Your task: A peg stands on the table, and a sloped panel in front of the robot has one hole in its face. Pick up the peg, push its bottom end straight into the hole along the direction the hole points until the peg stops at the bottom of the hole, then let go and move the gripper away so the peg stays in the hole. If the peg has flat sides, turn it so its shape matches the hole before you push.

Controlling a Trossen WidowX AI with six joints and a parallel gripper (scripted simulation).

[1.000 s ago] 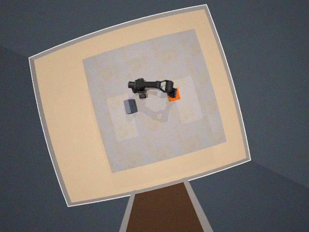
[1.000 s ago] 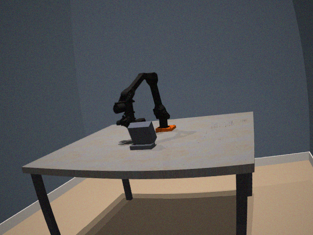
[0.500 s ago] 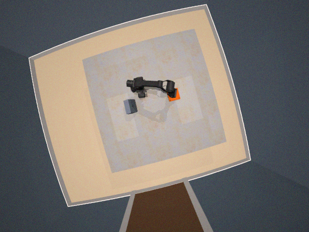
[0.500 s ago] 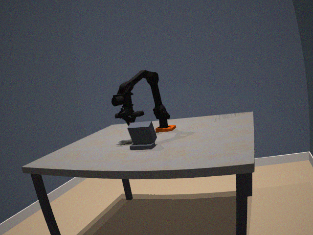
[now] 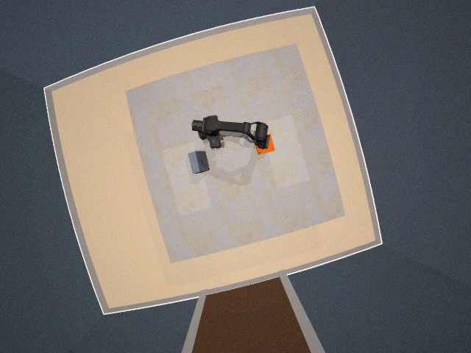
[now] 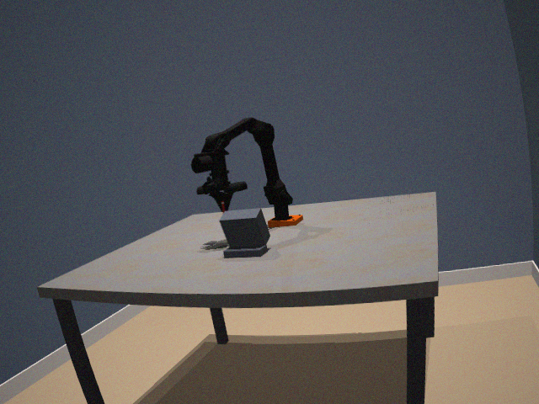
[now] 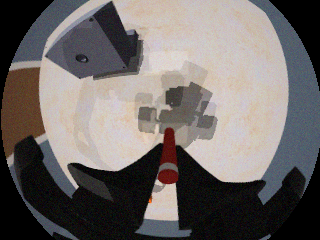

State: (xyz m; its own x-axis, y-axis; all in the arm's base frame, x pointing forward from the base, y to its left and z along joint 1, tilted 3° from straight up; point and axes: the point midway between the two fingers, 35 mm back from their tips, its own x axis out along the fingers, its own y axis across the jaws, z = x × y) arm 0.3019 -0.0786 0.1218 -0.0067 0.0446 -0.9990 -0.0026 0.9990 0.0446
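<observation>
The grey sloped panel is 150 mm to the left of my gripper tip, 130 mm ahead of it and 40 mm below it. From my gripper tip the other things lie so: panel foot: 160 mm to the left, 160 mm ahead, 110 mm below; then red peg: 20 mm above.
</observation>
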